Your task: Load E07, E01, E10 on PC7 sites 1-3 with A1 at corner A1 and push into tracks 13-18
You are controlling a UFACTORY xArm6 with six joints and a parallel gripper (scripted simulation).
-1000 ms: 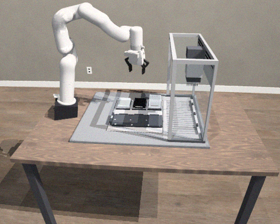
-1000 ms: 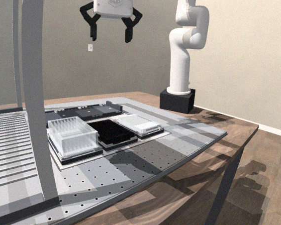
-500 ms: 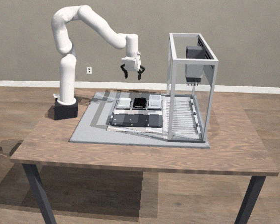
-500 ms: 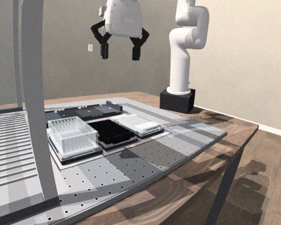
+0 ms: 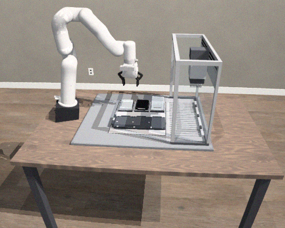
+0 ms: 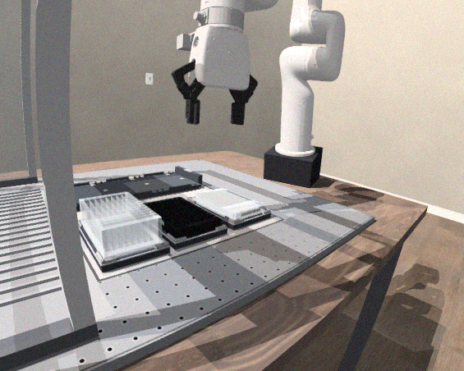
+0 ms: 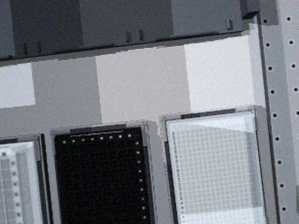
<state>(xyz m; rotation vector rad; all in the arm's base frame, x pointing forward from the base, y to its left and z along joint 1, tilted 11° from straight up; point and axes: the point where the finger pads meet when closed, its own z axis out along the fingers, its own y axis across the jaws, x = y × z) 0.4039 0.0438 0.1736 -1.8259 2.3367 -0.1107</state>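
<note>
My gripper is now 40 mm past the 384-well plate E10, 10 mm to the right of it and 160 mm above it. The rest, counted from my hand: nest S1: 40 mm behind, 10 mm to the left, 170 mm below; then black 96-well plate E01: 80 mm ahead, 160 mm below; then corner mark: 20 mm ahead, 60 mm to the right, 170 mm below.
</note>
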